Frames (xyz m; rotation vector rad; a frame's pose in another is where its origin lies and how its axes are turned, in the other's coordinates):
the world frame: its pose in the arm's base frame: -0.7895 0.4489 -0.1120 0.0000 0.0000 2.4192
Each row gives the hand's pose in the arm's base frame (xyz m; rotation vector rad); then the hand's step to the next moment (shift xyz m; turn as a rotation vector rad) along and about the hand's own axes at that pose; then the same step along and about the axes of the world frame.
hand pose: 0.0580 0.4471 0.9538 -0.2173 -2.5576 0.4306
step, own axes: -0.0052 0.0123 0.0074 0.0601 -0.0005 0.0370
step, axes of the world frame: 0.0046 -0.0071 -0.0127 0.0556 0.0434 -0.0009
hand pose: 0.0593 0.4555 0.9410 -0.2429 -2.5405 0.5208
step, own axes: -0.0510 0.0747 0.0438 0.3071 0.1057 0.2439
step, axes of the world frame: 0.0082 -0.0465 -0.0887 0.3545 0.1755 -0.0923
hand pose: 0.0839 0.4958 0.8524 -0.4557 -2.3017 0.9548
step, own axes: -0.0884 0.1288 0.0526 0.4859 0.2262 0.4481
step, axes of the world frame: -0.0231 -0.0405 -0.1581 0.5924 0.2951 -0.2237
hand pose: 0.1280 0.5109 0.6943 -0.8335 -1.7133 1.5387
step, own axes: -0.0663 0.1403 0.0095 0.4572 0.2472 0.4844
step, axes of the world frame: -0.0550 0.0133 -0.1448 0.5747 0.3353 -0.2492
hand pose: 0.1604 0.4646 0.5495 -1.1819 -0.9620 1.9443
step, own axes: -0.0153 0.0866 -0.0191 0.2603 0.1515 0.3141
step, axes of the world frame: -0.0417 0.0328 -0.0727 0.3448 0.2265 -0.1386
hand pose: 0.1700 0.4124 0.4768 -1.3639 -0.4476 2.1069
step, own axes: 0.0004 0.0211 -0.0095 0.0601 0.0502 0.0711
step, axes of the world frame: -0.0126 0.0107 -0.0162 0.0741 0.0632 -0.0412
